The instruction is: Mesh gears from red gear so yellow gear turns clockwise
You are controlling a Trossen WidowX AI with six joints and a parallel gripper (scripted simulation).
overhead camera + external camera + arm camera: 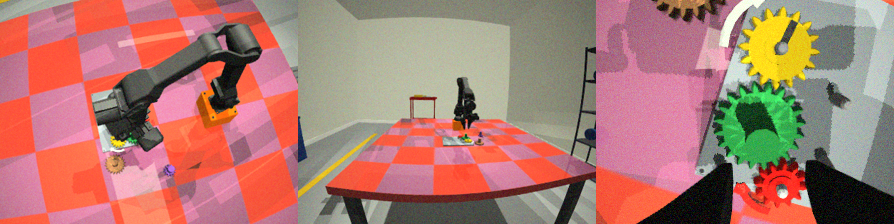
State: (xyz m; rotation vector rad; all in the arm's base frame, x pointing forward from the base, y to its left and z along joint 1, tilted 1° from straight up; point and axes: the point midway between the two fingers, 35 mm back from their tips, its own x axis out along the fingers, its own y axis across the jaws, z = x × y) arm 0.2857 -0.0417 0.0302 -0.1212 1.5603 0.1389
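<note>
My gripper tip is now 60 mm above the dark green gear. From my gripper tip the other things lie so: red gear: 70 mm below, 50 mm behind, 20 mm to the right; then brown gear: 100 mm ahead, 70 mm below, 60 mm to the left; then yellow gear: 60 mm below, 50 mm ahead.
</note>
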